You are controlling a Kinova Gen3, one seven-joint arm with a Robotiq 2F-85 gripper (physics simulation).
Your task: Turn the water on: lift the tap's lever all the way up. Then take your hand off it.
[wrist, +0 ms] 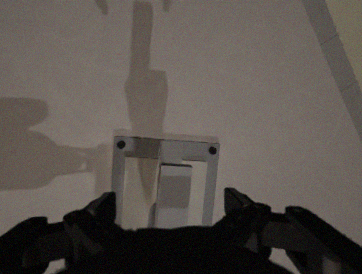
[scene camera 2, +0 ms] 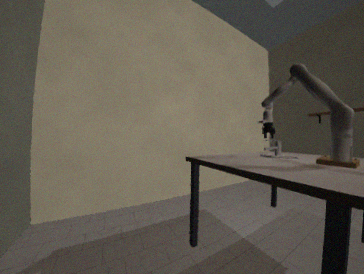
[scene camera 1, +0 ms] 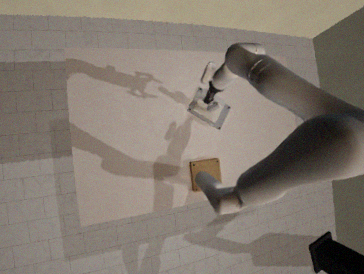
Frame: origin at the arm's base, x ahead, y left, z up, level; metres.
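Seen in the pictures: gripper, between the fingertips: (wrist: 170,201) (scene camera 2: 268,138) (scene camera 1: 208,92); arm's base, origin of its link: (scene camera 2: 340,160) (scene camera 1: 202,179).
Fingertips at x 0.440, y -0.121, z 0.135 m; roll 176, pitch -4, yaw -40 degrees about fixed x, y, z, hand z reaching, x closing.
Observation:
Offsets run from my fingertips to a thing's top centre. "pt": to the spot under its first point. Level surfaces: height alone.
The pale grey tap @[pt 0.066 m back, 0.041 m right, 0.067 m down] (scene camera 1: 213,106) (scene camera 2: 278,147) stands on a light rectangular base frame (scene camera 1: 224,118) (wrist: 117,172). In the wrist view its flat lever @[0.020 m back, 0.025 m right, 0.011 m down] (wrist: 175,192) runs lengthwise between the fingers' lines, its near part hidden by the gripper body. The lever looks about level in the second scene view, though it is small there. My gripper (scene camera 1: 207,101) (scene camera 2: 269,137) (wrist: 170,201) is open and empty, pointing down, with its fingertips close above the lever's front part. Whether a finger touches the lever cannot be told.
The tap stands on the pale table @[0.167 m down] (scene camera 1: 120,110) (scene camera 2: 225,160). The arm's wooden mounting plate (scene camera 1: 212,165) (scene camera 2: 325,161) is on the same table, apart from the tap. A black object (scene camera 1: 322,252) shows at the lower right of the first scene view.

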